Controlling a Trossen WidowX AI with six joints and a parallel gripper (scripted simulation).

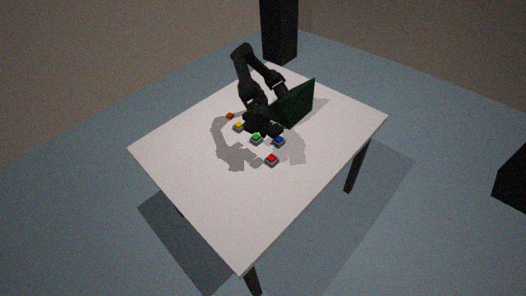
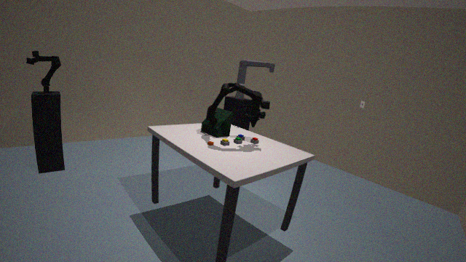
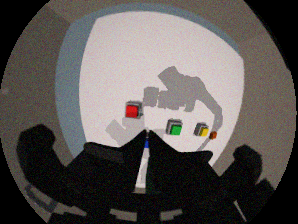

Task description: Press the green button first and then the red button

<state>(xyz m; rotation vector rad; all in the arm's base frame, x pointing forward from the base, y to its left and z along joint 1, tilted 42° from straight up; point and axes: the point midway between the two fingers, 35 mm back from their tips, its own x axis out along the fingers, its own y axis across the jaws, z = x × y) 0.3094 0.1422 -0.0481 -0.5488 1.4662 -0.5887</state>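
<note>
Now: the red button 50 mm to the left of my gripper tip and 100 mm below it. Round my gripper tip: green button: 50 mm behind, 100 mm to the right, 100 mm below; blue button: 110 mm behind, 10 mm to the right, 100 mm below; yellow button: 50 mm behind, 230 mm to the right, 100 mm below.
</note>
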